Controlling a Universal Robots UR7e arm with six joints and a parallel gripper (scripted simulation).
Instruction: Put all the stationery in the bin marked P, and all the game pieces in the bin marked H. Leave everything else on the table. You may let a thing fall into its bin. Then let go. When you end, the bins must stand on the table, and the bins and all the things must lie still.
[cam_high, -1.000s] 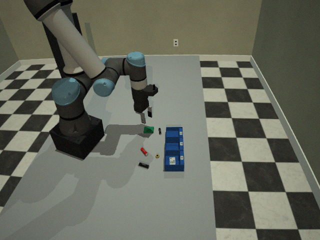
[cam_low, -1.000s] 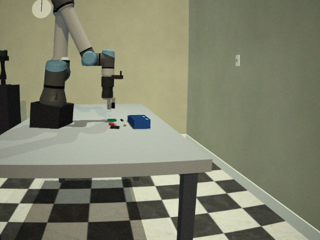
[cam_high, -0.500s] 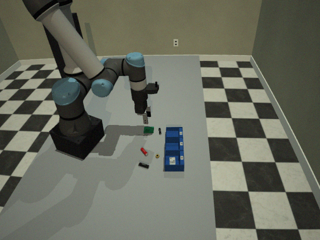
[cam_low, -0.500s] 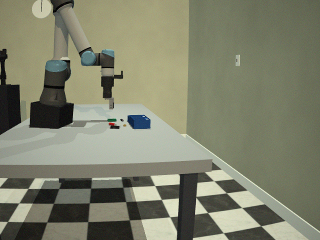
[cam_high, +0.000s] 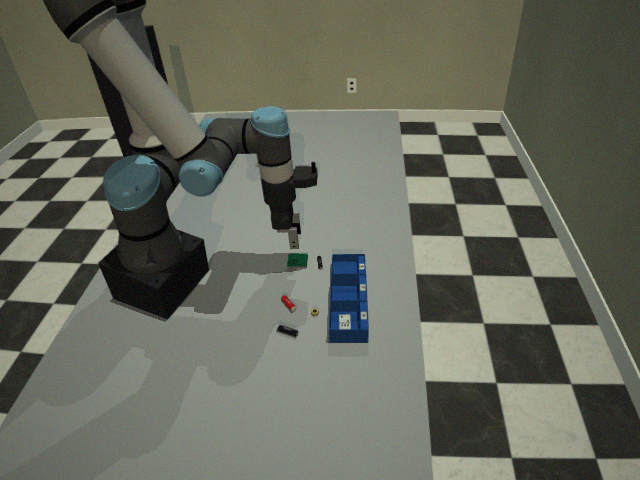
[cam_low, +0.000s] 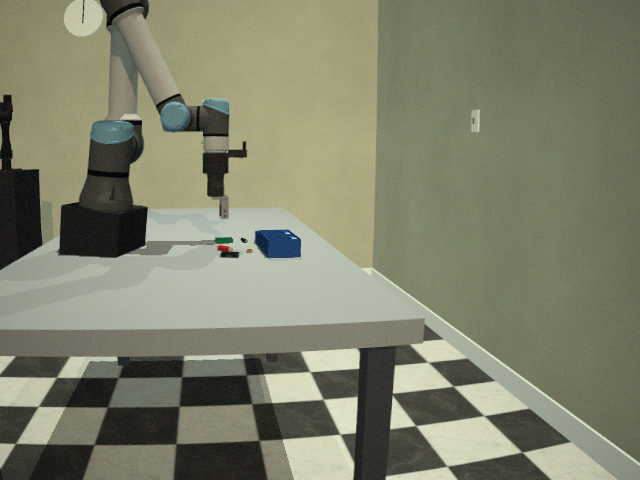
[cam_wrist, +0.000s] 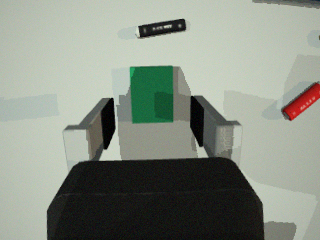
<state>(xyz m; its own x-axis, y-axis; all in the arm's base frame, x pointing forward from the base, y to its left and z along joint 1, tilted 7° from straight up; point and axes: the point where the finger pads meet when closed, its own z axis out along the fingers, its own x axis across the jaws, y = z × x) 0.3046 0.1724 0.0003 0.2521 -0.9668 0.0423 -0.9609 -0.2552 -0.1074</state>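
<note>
My hand is 80 mm above the green block. Also, from my hand: black cylinder: 60 mm ahead, 10 mm to the left, 80 mm below; blue bin row: 160 mm ahead, 100 mm to the right, 70 mm below; red cylinder: 30 mm ahead, 150 mm to the right, 80 mm below.
</note>
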